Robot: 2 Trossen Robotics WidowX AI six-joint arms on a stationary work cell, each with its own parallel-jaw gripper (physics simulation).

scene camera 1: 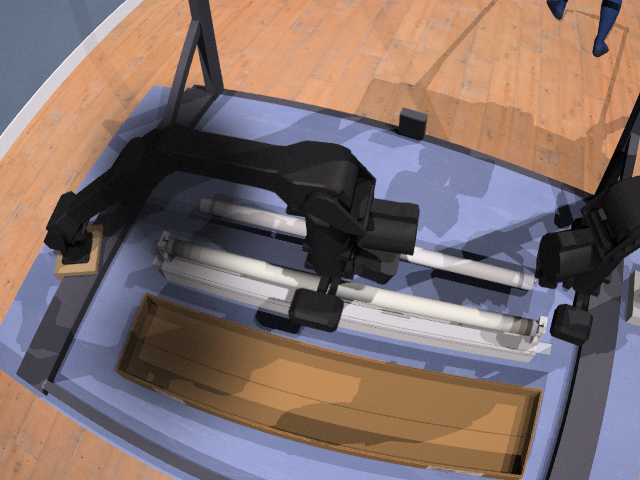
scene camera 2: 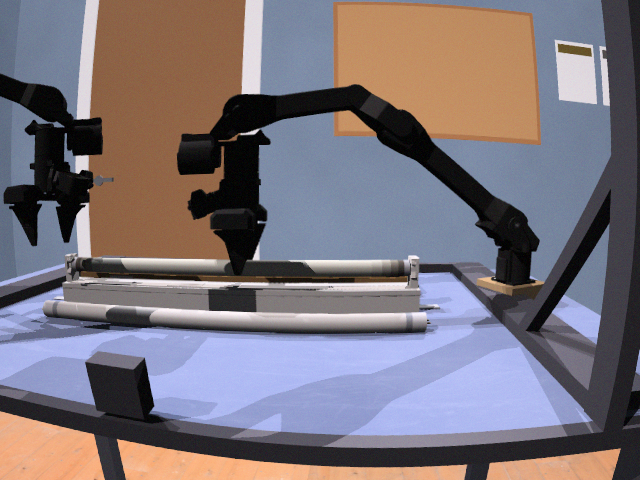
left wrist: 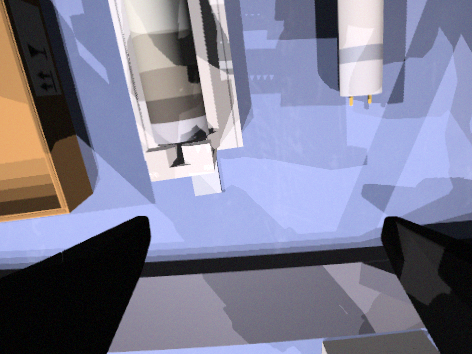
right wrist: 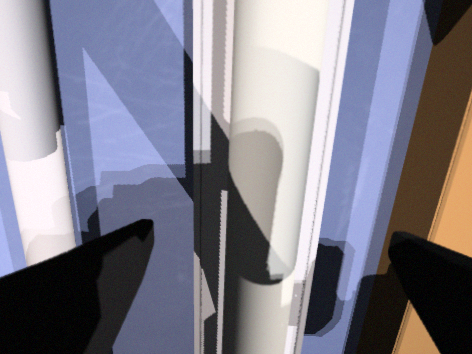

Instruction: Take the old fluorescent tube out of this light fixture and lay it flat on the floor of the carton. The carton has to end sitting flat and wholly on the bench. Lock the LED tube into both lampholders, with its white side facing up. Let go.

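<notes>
The old tube (scene camera 1: 423,303) (scene camera 2: 180,266) (left wrist: 167,80) (right wrist: 280,30) sits between the lampholders (scene camera 1: 540,330) (scene camera 2: 413,271) (left wrist: 182,162) of the white fixture (scene camera 1: 222,281) (scene camera 2: 155,297) (left wrist: 227,100). The LED tube (scene camera 1: 465,267) (scene camera 2: 289,321) (left wrist: 361,30) (right wrist: 30,75) lies on the bench behind it in scene camera 1. The open carton (scene camera 1: 310,387) (left wrist: 20,140) (right wrist: 460,200) lies flat in front, with no tube inside. My right gripper (scene camera 2: 238,271) (right wrist: 272,236) is open over the old tube's middle, fingers on either side. My left gripper (scene camera 2: 50,243) (left wrist: 265,227) is open, raised past the fixture's end.
The bench (scene camera 1: 258,111) (scene camera 2: 248,382) has a dark frame rail (scene camera 2: 558,356) along its side. A small black block (scene camera 1: 412,124) (scene camera 2: 118,384) stands at one edge. The right arm (scene camera 1: 232,155) (scene camera 2: 320,103) reaches over the LED tube from its wooden base pad (scene camera 1: 77,269) (scene camera 2: 516,289).
</notes>
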